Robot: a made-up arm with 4 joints.
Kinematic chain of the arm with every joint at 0, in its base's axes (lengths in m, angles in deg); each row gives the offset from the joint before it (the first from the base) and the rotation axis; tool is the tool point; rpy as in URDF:
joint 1: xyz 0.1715 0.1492 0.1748 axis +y
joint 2: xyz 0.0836 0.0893 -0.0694 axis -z
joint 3: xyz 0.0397 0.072 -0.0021 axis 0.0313 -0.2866 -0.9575
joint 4: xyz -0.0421 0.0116 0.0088 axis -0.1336 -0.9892 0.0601
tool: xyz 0.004 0.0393 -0.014 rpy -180 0 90
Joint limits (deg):
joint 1: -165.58..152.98
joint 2: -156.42..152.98
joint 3: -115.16..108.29
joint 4: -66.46..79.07
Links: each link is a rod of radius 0.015 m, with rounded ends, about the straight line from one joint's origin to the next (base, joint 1, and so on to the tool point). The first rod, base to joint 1, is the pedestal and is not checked.
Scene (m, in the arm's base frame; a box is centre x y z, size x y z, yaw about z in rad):
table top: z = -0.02
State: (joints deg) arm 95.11 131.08 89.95 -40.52
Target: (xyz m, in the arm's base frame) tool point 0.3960 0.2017 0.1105
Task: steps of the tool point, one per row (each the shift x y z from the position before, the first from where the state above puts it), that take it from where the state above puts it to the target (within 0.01 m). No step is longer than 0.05 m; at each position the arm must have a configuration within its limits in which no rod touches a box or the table.
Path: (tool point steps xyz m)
1: 0.0287 -0.0021 0.0005
2: 0.0237 0.0000 0.0070
3: 0.0175 0.0021 0.0108
4: 0.0114 0.0042 0.0120
5: 0.0402 -0.0041 -0.0192
6: 0.0438 0.0057 -0.0111
7: 0.0437 0.0151 -0.0016
8: 0.0397 0.0234 0.0078
9: 0.0323 0.0302 0.0161
10: 0.0221 0.0348 0.0218

